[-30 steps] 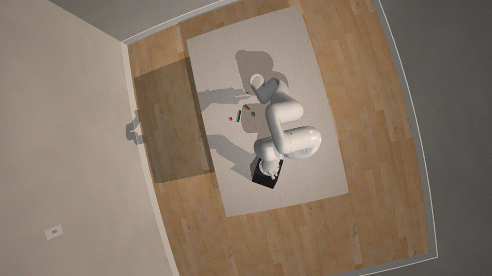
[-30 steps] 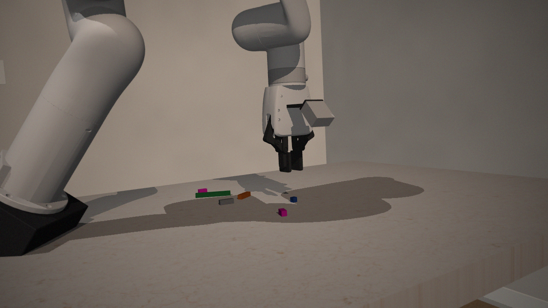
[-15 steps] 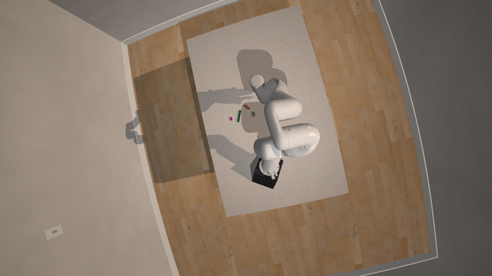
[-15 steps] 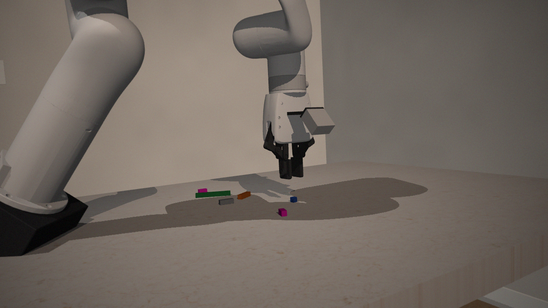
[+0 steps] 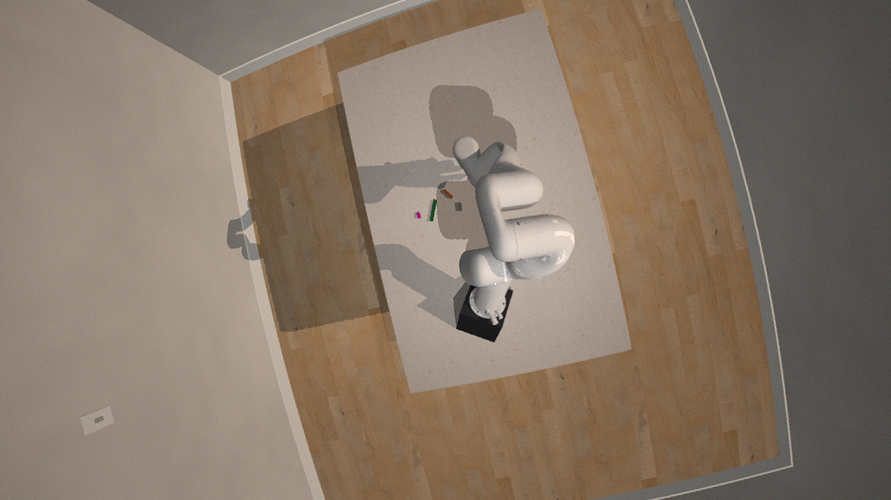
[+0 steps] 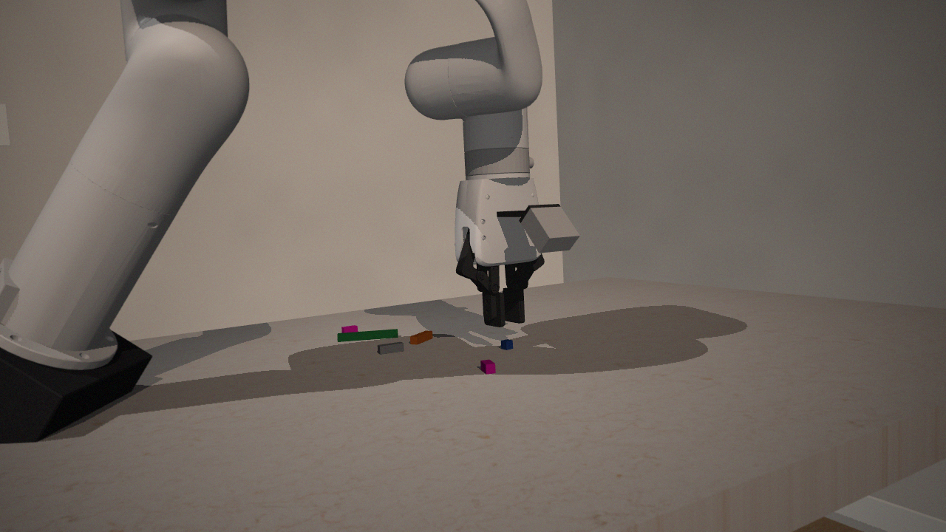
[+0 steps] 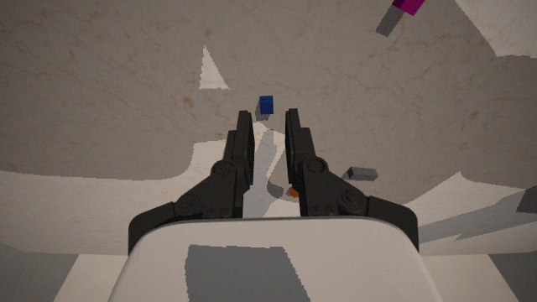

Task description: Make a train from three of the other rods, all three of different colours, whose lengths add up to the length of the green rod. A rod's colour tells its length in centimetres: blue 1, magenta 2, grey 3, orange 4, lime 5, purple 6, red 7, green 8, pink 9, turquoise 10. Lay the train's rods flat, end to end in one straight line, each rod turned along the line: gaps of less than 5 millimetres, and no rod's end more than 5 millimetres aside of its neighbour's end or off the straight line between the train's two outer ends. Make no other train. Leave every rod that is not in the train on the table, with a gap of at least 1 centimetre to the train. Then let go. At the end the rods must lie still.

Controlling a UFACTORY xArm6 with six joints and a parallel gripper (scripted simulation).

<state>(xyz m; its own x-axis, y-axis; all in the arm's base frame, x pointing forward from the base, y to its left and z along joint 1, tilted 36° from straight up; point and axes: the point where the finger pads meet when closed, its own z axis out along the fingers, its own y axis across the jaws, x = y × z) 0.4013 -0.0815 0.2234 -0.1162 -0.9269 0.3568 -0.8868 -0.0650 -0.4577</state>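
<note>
My gripper is now 50 mm above the blue rod. From my hand the other things lie so: green rod: 50 mm behind, 200 mm to the left, 50 mm below; then grey rod: 90 mm behind, 110 mm to the left, 50 mm below; then orange rod: 30 mm behind, 130 mm to the left, 50 mm below.
</note>
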